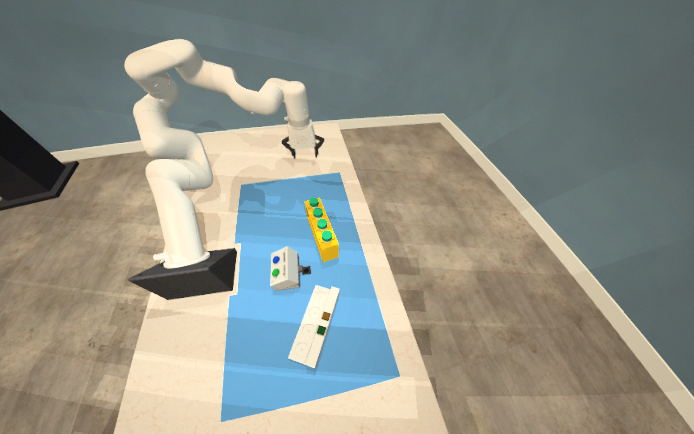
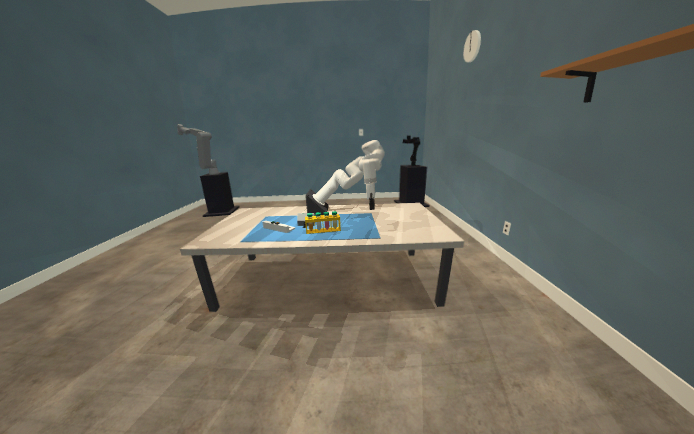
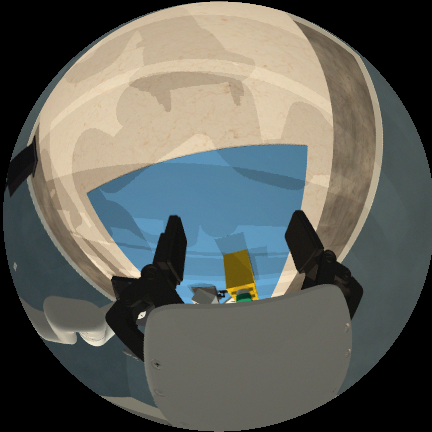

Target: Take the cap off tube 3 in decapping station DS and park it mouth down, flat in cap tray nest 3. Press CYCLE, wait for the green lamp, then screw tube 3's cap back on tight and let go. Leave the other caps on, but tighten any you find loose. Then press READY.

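Seen in the pictures: gripper, fingertip midpoint: (image 1: 305,156) (image 2: 372,207) (image 3: 238,225); arm's base, origin of the base link: (image 1: 188,260) (image 2: 318,200).
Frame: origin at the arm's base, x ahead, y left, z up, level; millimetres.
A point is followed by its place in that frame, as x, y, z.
Observation:
A yellow rack (image 1: 330,251) @(441, -94, -31) (image 2: 323,231) @(463, 16, -90) (image 3: 239,267) @(443, 126, -45) holds several upright tubes with green caps (image 1: 321,223) @(436, -13, 27) (image 2: 334,213) @(453, 93, 23) (image 3: 244,296) @(442, 110, 23); every visible tube is capped. Tube numbers and cap tightness cannot be read. A white tray (image 1: 307,354) @(289, -358, -83) (image 2: 278,226) @(390, -276, -59) has a row of round, empty nests and one brown and one dark green square. A light grey box (image 1: 292,279) @(300, -150, -29) (image 3: 204,294) @(297, -39, -61) has a blue button (image 1: 275,259) @(261, -69, -24) and a green button (image 1: 275,272) @(254, -114, -23); its labels are unreadable. My gripper (image 1: 305,155) @(466, 335, 47) (image 2: 372,207) @(466, 335, 47) (image 3: 238,225) @(466, 335, 47) is open and empty, above the table beyond the rack's far end.
A blue mat (image 1: 255,353) @(148, -307, -94) (image 2: 360,232) @(519, 246, -94) (image 3: 210,190) @(434, 301, -94) lies under the rack, tray and box. A small dark part (image 1: 306,270) @(348, -112, -81) sticks out from the box towards the rack. The arm's black base (image 1: 189,281) @(19, -85, 19) stands beside the mat. A wall shelf (image 2: 629,55) is at the upper right.

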